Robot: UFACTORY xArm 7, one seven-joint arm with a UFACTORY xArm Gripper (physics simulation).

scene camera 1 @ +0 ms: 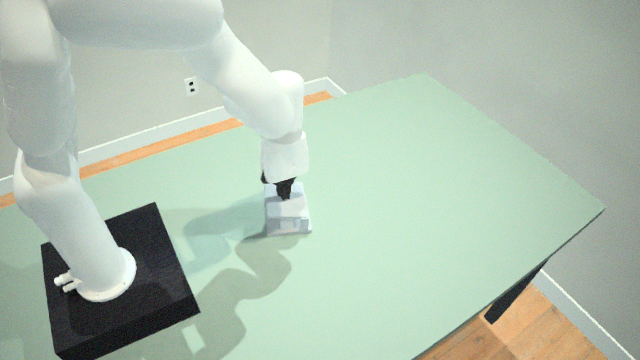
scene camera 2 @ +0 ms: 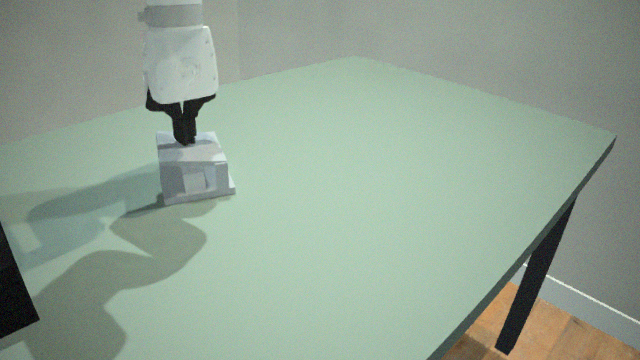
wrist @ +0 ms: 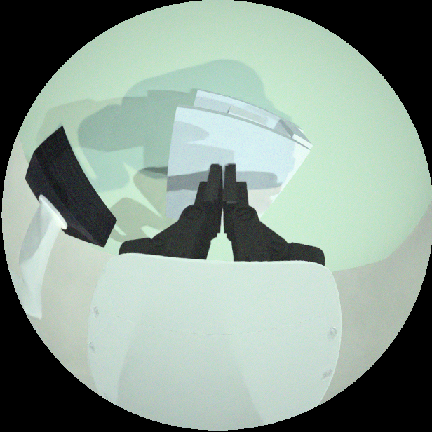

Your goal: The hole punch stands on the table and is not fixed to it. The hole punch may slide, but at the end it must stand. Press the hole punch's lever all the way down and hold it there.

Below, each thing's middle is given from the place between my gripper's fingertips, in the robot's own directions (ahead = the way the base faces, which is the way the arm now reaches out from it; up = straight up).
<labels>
My gripper is now 10 mm to the left of the flat lever (scene camera 2: 206, 151) and 10 mm above it. From my hand the other things lie so: hole punch (scene camera 1: 275, 227) 10 mm to the right, 30 mm below.
</labels>
